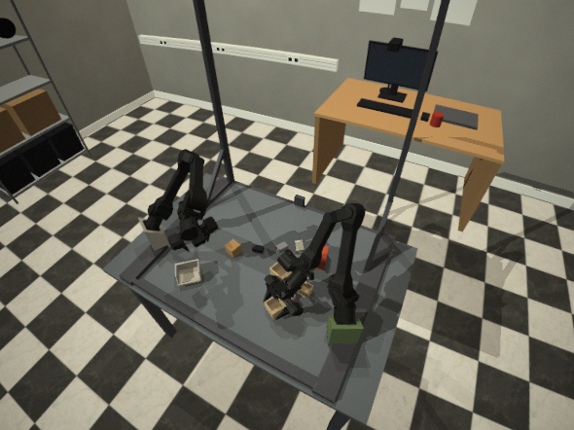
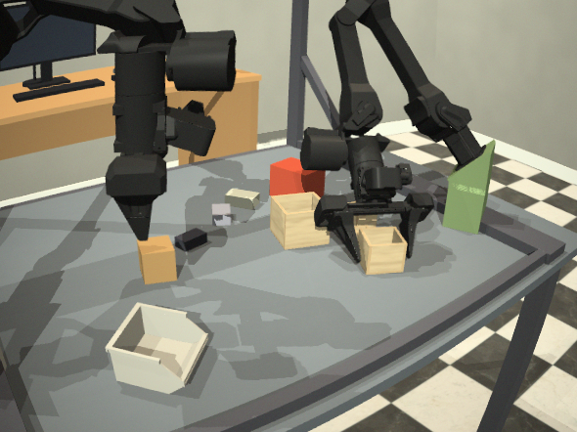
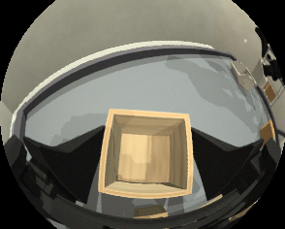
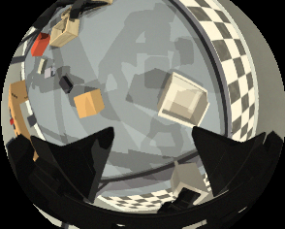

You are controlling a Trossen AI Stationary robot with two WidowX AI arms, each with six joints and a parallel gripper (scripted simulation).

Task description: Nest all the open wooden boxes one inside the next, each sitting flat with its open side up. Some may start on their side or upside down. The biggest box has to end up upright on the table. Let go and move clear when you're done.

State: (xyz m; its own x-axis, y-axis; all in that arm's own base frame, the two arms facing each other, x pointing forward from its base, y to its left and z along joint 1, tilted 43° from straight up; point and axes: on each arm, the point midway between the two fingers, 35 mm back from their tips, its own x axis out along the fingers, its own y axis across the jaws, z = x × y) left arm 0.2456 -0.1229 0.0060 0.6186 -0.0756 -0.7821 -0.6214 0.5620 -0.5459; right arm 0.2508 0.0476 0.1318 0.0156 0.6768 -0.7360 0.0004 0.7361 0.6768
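The orange cube is 16 cm below my right hand, 13 cm behind it and 6 cm to the left of it. From my right hand the other things lie so: white bin (16 cm below, 7 cm ahead, 3 cm to the right); then black block (19 cm behind, 18 cm below, 15 cm to the left); then grey piece (24 cm to the left, 24 cm behind, 17 cm below).
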